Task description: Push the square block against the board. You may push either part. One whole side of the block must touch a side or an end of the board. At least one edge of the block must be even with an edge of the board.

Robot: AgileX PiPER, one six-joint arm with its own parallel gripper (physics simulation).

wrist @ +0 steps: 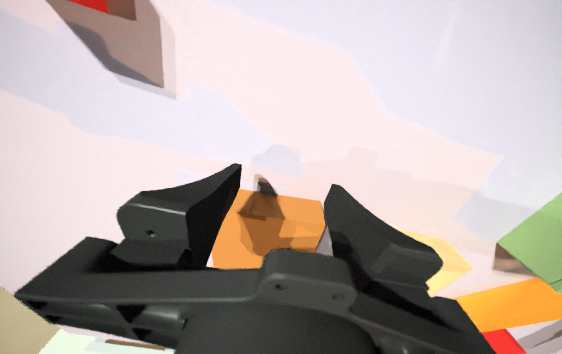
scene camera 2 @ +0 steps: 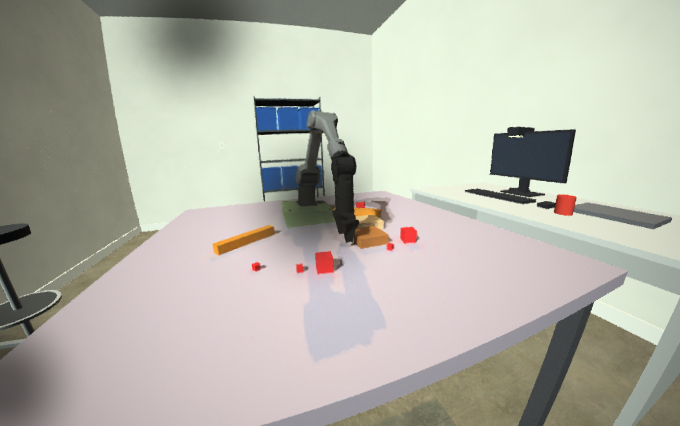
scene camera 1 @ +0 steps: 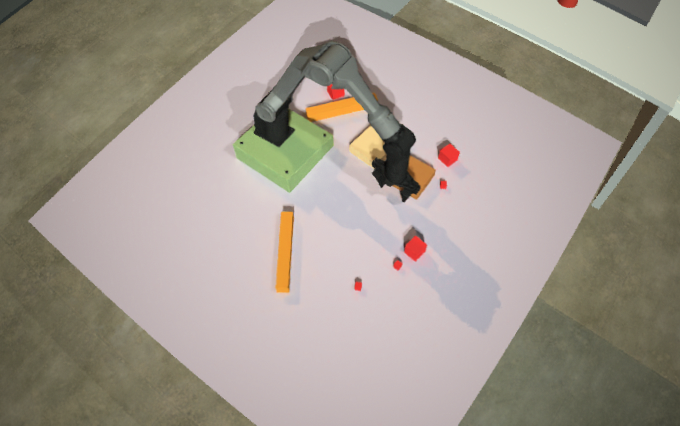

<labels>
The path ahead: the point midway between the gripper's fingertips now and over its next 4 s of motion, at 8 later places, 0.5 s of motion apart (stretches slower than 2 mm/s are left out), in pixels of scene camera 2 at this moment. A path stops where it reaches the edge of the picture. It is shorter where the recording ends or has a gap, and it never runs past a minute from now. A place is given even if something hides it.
My gripper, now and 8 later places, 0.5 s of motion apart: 345, 237; 342, 215; 357, 208; 363, 223; 373, 230; 382, 236; 380, 241; 378, 240; 376, 238
</labels>
